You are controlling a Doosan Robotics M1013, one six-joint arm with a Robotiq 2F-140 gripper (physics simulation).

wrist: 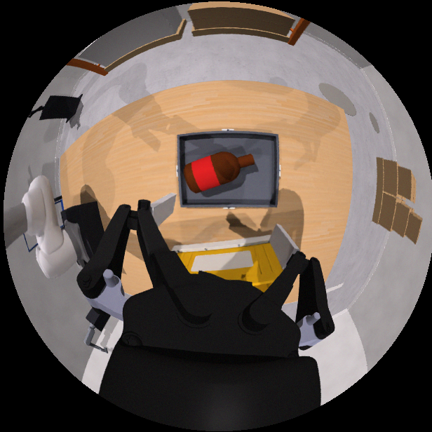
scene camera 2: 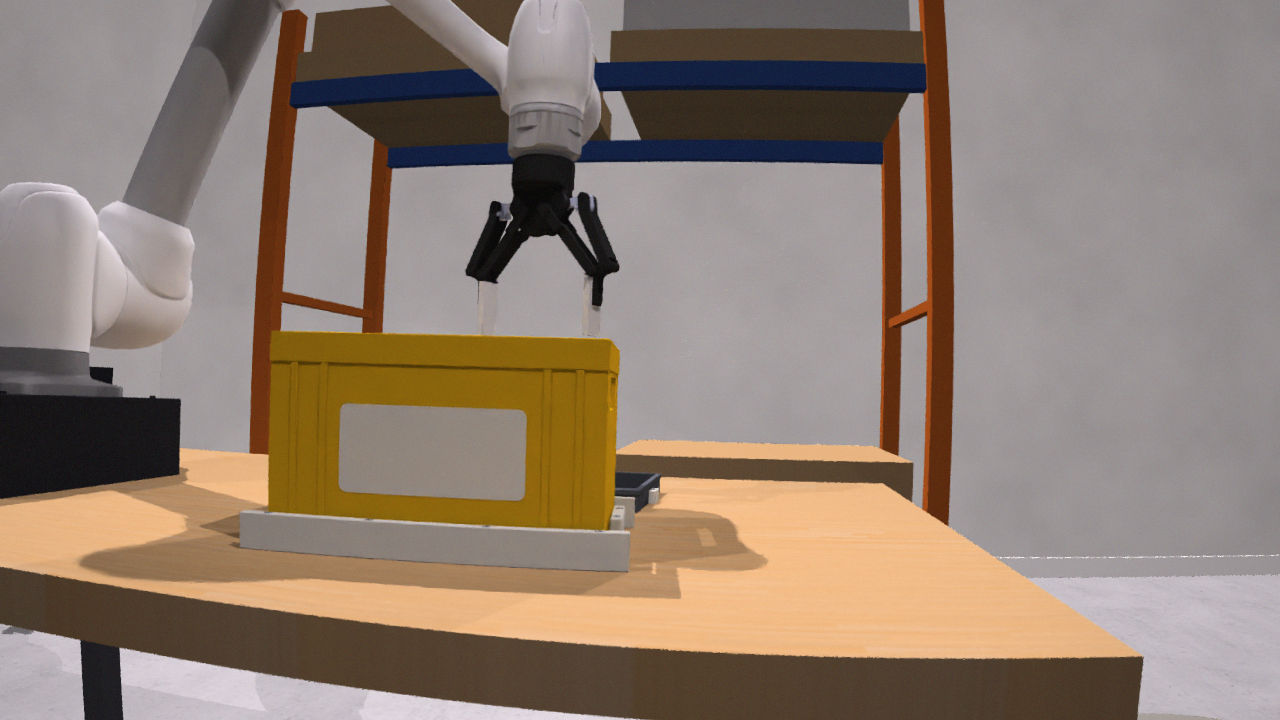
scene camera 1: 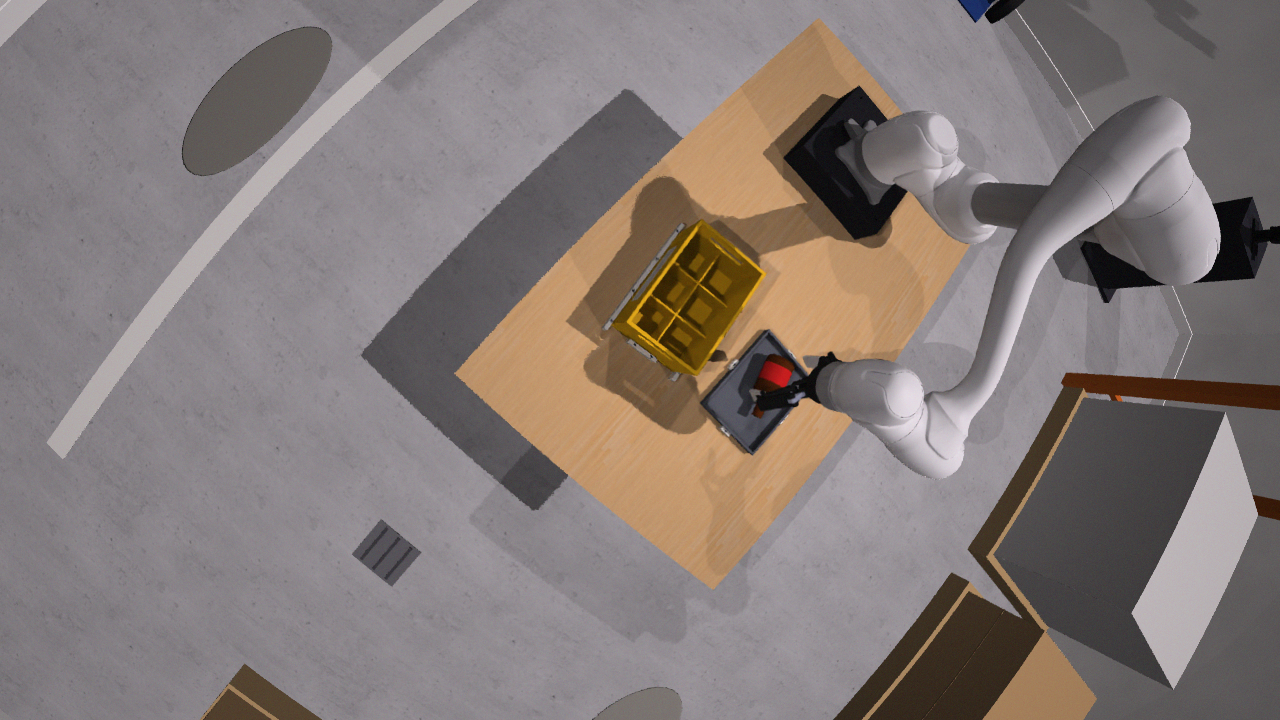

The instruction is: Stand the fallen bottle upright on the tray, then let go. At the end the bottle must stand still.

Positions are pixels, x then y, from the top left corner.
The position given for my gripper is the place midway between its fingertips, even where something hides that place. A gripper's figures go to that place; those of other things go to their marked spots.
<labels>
My gripper (wrist: 224, 217): 0.19 m from the lens. A dark grey tray (wrist: 256, 185): 0.38 m from the lens. A yellow divided crate (wrist: 258, 263): 0.34 m from the lens. A brown bottle (wrist: 210, 171) is 0.30 m from the lens. A pale rail (wrist: 254, 240) is 0.41 m from the lens. The marked spots on the brown bottle and the yellow divided crate are 0.23 m apart.
</labels>
